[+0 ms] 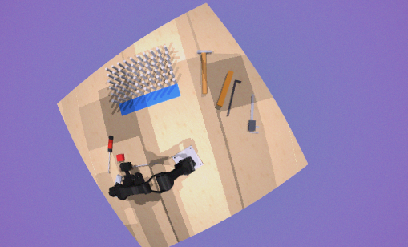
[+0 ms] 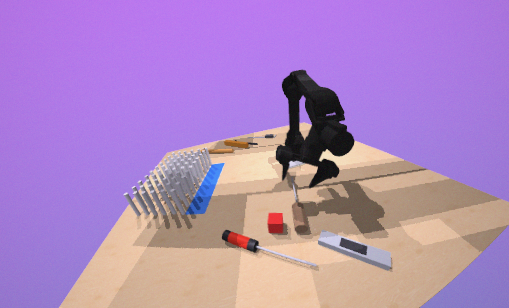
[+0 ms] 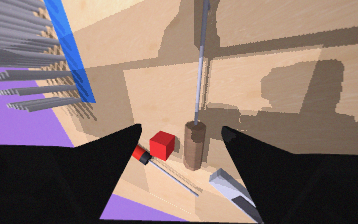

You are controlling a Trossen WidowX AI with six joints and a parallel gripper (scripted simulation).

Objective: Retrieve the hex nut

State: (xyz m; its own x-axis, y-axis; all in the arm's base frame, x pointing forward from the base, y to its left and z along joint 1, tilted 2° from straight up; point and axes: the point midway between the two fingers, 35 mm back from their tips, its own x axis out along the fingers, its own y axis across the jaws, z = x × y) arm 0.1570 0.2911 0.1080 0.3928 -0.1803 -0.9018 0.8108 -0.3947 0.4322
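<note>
Right now my gripper tip is 70 mm above the thin metal rod tool, 30 mm to the left of it and 10 mm past it. The rest, counted from my gripper tip: red cube: 100 mm ahead, 70 mm below, 60 mm to the left; flat grey bar: 210 mm to the left, 70 mm below, 30 mm behind; blue taped strip: 310 mm to the right, 280 mm ahead, 90 mm below.
</note>
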